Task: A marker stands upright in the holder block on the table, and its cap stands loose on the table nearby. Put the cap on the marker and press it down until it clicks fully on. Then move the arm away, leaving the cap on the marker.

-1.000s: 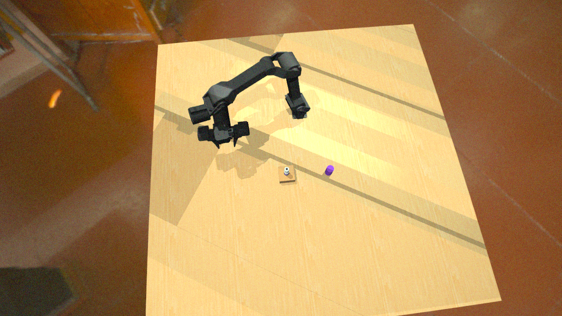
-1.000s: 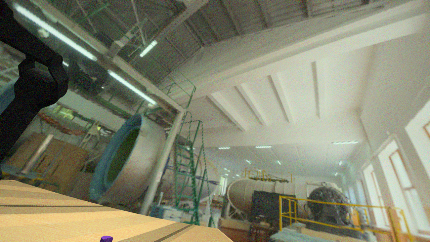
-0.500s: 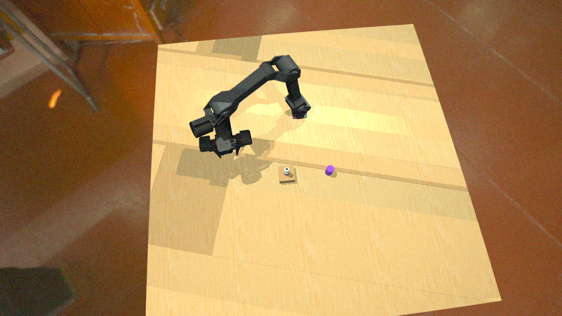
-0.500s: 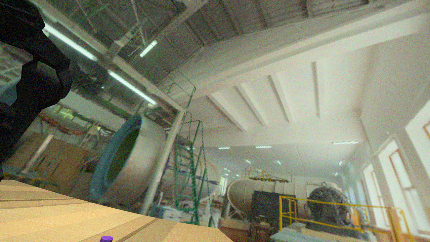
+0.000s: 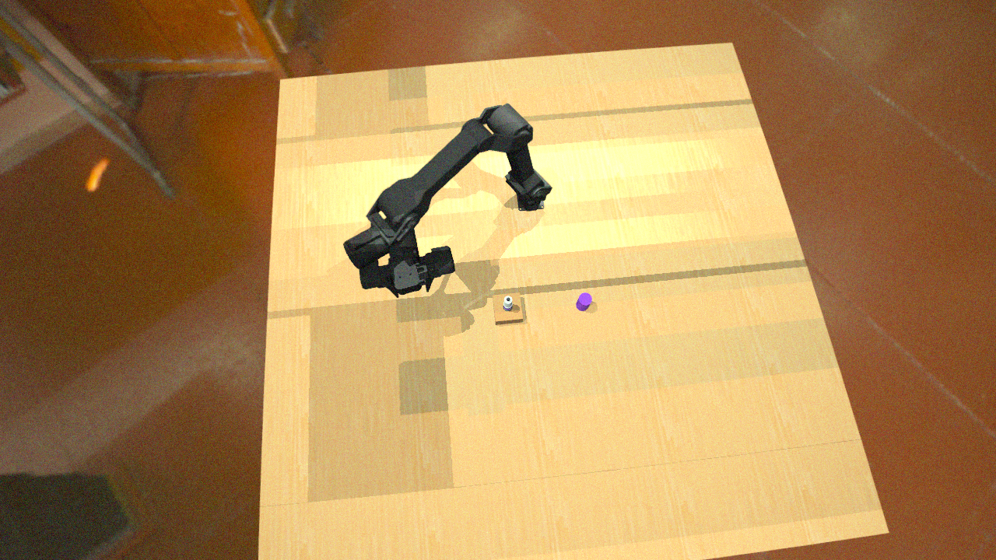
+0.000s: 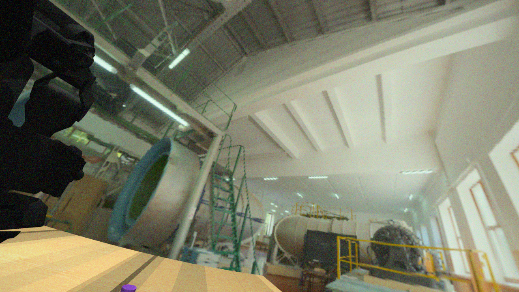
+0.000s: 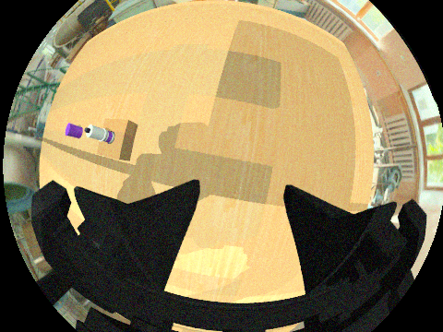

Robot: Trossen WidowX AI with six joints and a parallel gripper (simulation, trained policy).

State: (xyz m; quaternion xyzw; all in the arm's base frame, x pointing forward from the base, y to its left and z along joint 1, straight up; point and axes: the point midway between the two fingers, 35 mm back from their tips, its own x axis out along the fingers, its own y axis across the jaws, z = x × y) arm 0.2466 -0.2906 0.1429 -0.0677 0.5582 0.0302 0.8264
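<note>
Right now my gripper tip is 38 cm to the right of the purple cap, 9 cm above it and 3 cm short of it. Round my gripper tip: tan holder block (20 cm to the left, 10 cm below, 3 cm ahead).
</note>
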